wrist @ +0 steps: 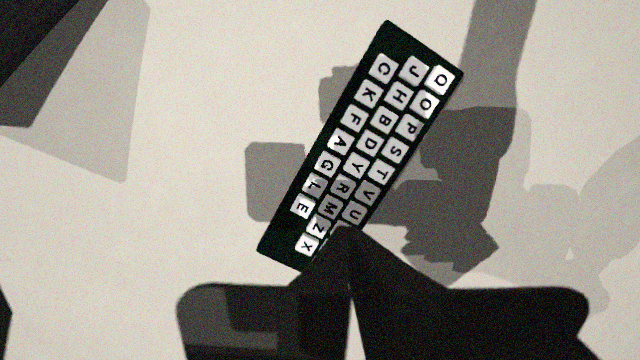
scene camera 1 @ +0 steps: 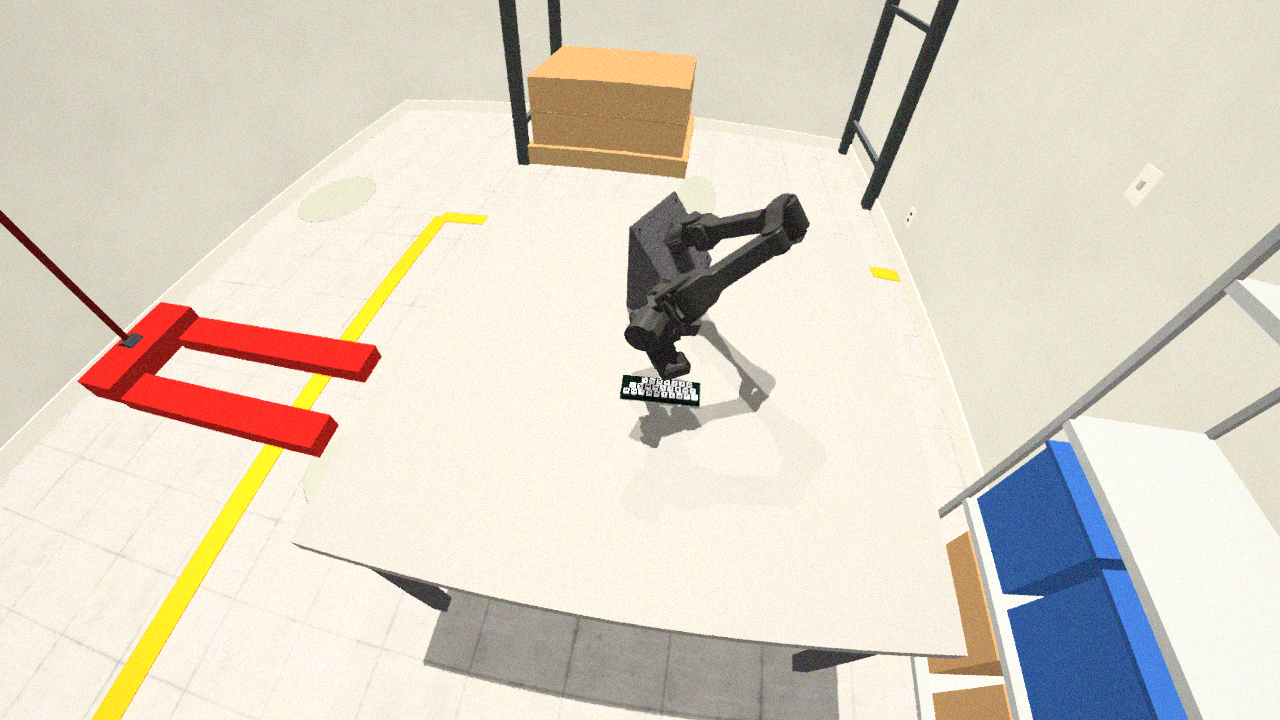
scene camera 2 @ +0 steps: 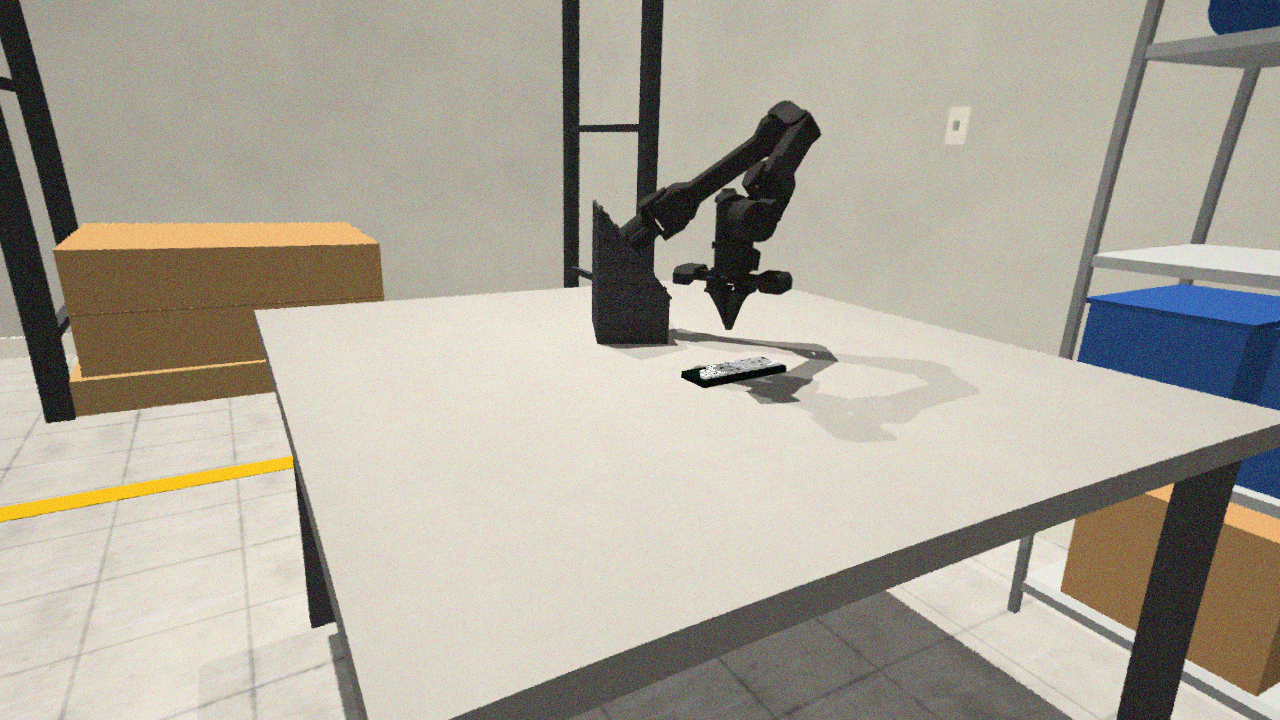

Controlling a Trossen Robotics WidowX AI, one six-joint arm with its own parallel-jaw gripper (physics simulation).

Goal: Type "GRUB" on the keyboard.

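Places are measured from the arm's base along level axes (x ahead, y left, z up), in millimetres.
Pixels of known places: gripper, between the fingertips: (wrist: 345,235) (scene camera 1: 656,367) (scene camera 2: 728,329); arm's base, origin of its link: (scene camera 1: 674,239) (scene camera 2: 627,241).
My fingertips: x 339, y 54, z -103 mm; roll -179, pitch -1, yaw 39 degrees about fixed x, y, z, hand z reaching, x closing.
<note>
Ahead of a thing's pixels: the offset from my fingertips to its top centre. Level surfaces: height alone.
A small black keyboard {1 mm ahead, 17 mm left, 63 mm down} (scene camera 1: 660,390) (scene camera 2: 735,369) (wrist: 356,166) with white lettered keys lies flat on the table in front of the arm's base. In the wrist view it runs diagonally, and the G key {15 mm back, 9 mm left, 63 mm down} (wrist: 327,164), R key {4 mm ahead, 4 mm left, 63 mm down} (wrist: 342,188), U key {24 mm ahead, 5 mm right, 63 mm down} (wrist: 354,214) and B key {6 mm back, 55 mm left, 63 mm down} (wrist: 384,120) are readable. R and U are in shadow. My gripper (scene camera 1: 669,369) (scene camera 2: 729,327) (wrist: 345,235) is shut and empty, pointing down. It hangs above the keyboard without touching it. In the wrist view its fingertips cover part of the keyboard's lower end, hiding a key or more below U and beside X.
The table {79 mm down} (scene camera 1: 501,456) (scene camera 2: 501,483) bears the arm's dark base (scene camera 1: 651,246) (scene camera 2: 626,300) behind the keyboard. Cardboard boxes (scene camera 1: 611,98) (scene camera 2: 219,286), a red pallet jack (scene camera 1: 268,347) and a shelf unit with blue bins (scene camera 1: 1047,514) (scene camera 2: 1163,344) stand off the table.
</note>
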